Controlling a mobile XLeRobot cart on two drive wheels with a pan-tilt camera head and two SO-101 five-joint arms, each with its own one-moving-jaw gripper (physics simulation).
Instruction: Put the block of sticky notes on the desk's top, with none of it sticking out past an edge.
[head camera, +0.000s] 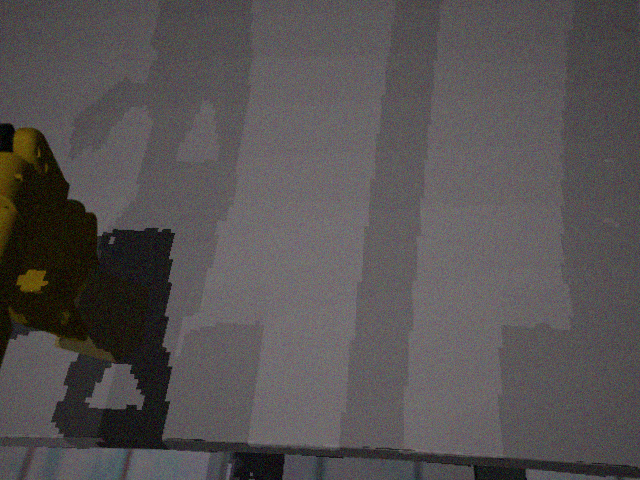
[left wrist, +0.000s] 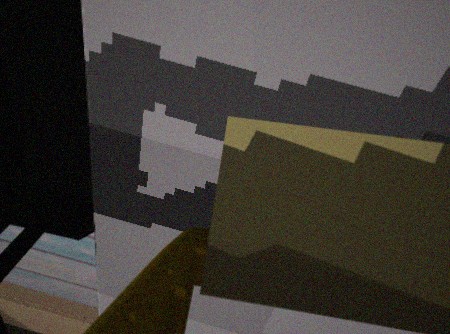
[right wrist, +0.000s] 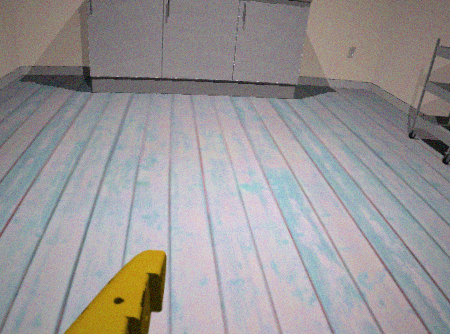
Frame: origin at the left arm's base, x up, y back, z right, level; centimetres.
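Seen in the pictures: left hand, its tool point: (head camera: 81, 332) (left wrist: 208, 249); right hand, its tool point: (right wrist: 164, 273).
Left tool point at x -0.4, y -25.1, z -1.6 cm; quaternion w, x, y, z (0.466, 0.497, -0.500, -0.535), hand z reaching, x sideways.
Observation:
A point is followed by its place in that frame.
The block of sticky notes (head camera: 117, 317) @(x -1.2, y -26.6, z 0.3 cm) (left wrist: 325, 210) @(x -1.0, y -27.2, z -2.9 cm) is yellow, mostly in shade with a lit strip along its upper edge in the left wrist view. My left gripper (head camera: 87, 315) @(x -0.4, y -25.1, z -1.6 cm) (left wrist: 325, 245) is shut on it; one jaw shows at the block's left side, and the other is hidden or outside the left wrist view. The block is over the pale grey desk top (head camera: 310, 206) @(x -5.5, y -39.6, z 13.8 cm) (left wrist: 137, 262) @(x -5.5, y -21.4, z 6.3 cm), at the left of the head view near the lower edge. Any gap beneath it cannot be judged. My right gripper (right wrist: 156, 262) is open, with one notched jaw showing above the floor.
The desk's edge (head camera: 361, 453) @(x -6.7, y -18.7, z 17.6 cm) runs across the bottom of the head view. Dark arm shadows lie on the desk. A dark shape (left wrist: 40, 110) fills the upper left of the left wrist view. Grey cabinets (right wrist: 200, 40) @(x -29.4, y 314.3, z -15.8 cm) and a trolley (right wrist: 425, 85) @(x -34.5, y 227.8, z -171.5 cm) stand across the plank floor (right wrist: 200, 175) @(x -77.5, y 178.8, z 0.2 cm).

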